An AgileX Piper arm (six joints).
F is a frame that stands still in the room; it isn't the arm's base.
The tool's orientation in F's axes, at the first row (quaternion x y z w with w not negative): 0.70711, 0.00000, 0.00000, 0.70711
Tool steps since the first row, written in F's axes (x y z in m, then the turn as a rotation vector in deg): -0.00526, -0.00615, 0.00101, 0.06, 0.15, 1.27; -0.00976, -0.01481, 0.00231, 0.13, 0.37, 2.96; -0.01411, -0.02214, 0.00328, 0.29, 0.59, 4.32; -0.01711, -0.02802, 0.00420, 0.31, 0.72, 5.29; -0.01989, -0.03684, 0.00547, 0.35, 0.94, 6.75; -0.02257, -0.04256, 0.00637, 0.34, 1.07, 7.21; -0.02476, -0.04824, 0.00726, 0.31, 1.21, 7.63; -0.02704, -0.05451, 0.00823, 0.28, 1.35, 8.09; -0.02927, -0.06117, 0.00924, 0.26, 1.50, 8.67
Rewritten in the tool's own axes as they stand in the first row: -0.00526, 0.00101, 0.00615, 0.06, 1.27, -0.15; -0.00976, 0.00231, 0.01481, 0.13, 2.96, -0.37; -0.01411, 0.00328, 0.02214, 0.29, 4.32, -0.59; -0.01711, 0.00420, 0.02802, 0.31, 5.29, -0.72; -0.01989, 0.00547, 0.03684, 0.35, 6.75, -0.94; -0.02257, 0.00637, 0.04256, 0.34, 7.21, -1.07; -0.02476, 0.00726, 0.04824, 0.31, 7.63, -1.21; -0.02704, 0.00823, 0.05451, 0.28, 8.09, -1.35; -0.02927, 0.00924, 0.06117, 0.26, 8.67, -1.50
